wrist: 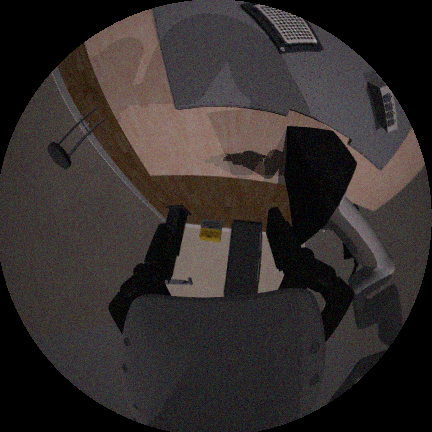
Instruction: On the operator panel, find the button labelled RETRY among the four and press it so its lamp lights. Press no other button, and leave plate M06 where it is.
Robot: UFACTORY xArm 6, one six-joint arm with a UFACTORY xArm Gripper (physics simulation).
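Where they show: gripper, between the fingertips: [217,227]; arm's base, origin of its link: [332,205].
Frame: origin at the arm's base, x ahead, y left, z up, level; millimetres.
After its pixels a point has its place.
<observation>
My gripper [217,227] @[x 182, y 261, z 127 mm] is open, its two black fingers spread wide with no object visible between them, over the brown front edge of the bench. A light plate with a grid of small wells [292,26] sits in a dark holder at the top right; its label cannot be read, so I cannot tell whether it is M06. A small box with a pale face and dark cells [389,109] stands at the far right, too small to identify. The operator panel and the word RETRY cannot be made out in the wrist view.
Grey mats [225,60] @[x 311, y 248, z -216 mm] lie on the pinkish bench top [170,145] @[x 74, y 524, z -229 mm]. A white cabinet front [202,265] shows below, with a yellow block [210,234] and a dark upright bar [244,257]. A large black shape [317,175] @[x 96, y 92, z -14 mm] blocks the right side. A round dark disc [59,155] is at left.
</observation>
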